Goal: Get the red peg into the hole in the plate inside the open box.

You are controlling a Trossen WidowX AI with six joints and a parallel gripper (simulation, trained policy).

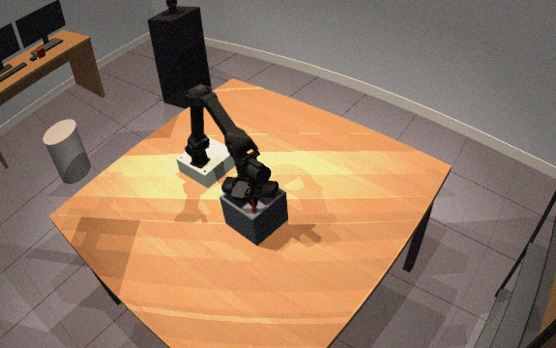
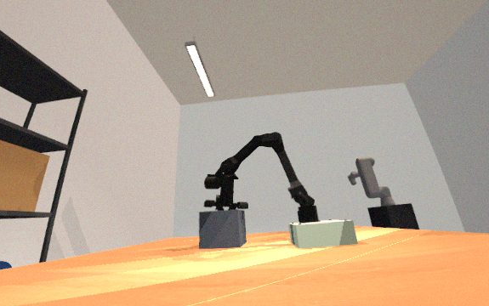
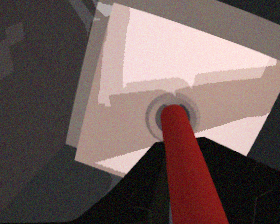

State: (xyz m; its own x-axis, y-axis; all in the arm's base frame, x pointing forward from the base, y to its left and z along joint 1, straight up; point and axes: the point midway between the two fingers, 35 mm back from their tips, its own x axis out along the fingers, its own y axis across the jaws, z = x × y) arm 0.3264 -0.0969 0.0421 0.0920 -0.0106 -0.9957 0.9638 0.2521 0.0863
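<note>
The red peg is right at my gripper tip. Round my gripper tip: pale plate (30 mm below, 10 mm to the right).
</note>
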